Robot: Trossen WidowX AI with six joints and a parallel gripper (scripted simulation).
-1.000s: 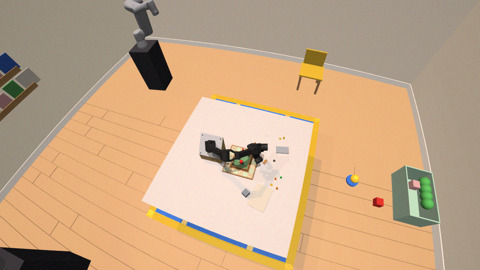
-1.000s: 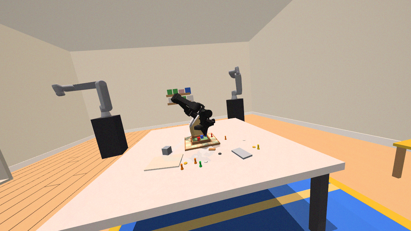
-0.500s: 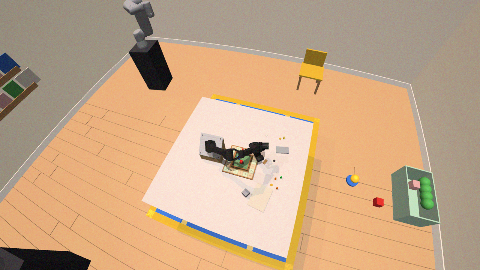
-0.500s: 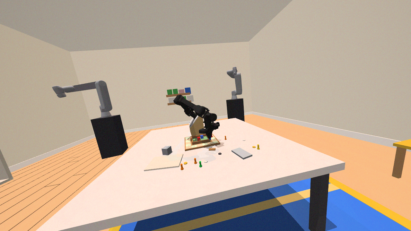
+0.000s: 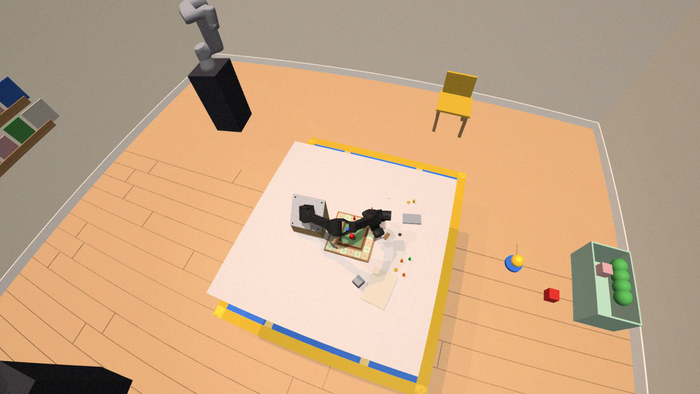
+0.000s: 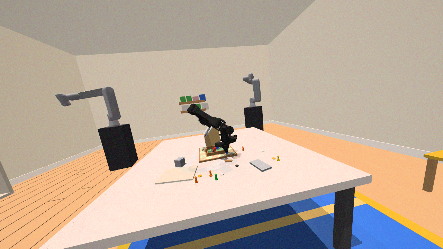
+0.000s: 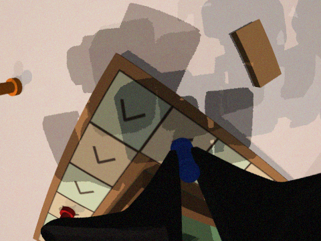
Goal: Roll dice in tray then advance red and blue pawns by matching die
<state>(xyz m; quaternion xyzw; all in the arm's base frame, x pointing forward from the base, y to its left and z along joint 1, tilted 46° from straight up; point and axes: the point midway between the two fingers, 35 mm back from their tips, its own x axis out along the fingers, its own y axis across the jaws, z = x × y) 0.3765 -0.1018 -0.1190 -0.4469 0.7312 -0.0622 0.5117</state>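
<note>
Right now the blue pawn is 1 cm above my gripper tip. From my gripper tip the other things lie so: red pawn: 13 cm behind, 6 cm to the left; brown block: 9 cm ahead, 3 cm below, 2 cm to the right; green tray: 12 cm behind, 6 cm to the right, 2 cm below.
</note>
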